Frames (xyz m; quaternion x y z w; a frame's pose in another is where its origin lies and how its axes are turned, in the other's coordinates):
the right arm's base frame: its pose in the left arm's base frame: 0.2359 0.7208 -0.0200 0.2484 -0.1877 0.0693 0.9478
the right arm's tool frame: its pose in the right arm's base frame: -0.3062 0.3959 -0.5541 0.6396 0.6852 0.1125 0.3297
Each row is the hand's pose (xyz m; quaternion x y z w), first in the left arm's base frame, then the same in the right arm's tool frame.
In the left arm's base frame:
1: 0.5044 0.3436 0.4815 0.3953 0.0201 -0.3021 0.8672
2: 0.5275 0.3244 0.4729 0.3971 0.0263 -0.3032 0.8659
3: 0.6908 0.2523 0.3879 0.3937 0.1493 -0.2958 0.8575
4: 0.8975 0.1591 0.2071 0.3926 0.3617 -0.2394 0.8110
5: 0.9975 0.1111 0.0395 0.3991 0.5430 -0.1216 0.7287
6: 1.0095 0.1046 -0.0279 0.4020 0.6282 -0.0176 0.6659
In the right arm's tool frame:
1: -0.8326 1.1119 -0.2148 -0.2379 -0.8713 -0.2206 0.3682
2: -0.8549 1.1189 -0.1941 -0.2333 -0.8702 -0.2231 0.3722
3: -0.9549 1.1401 -0.0248 -0.1819 -0.8254 -0.2958 0.4452
4: -1.0971 1.1052 0.2255 -0.0983 -0.7036 -0.3931 0.5837
5: -1.1839 1.0208 0.3859 -0.0406 -0.5339 -0.4346 0.7241
6: -1.2039 0.9707 0.4285 -0.0279 -0.4094 -0.4307 0.8038

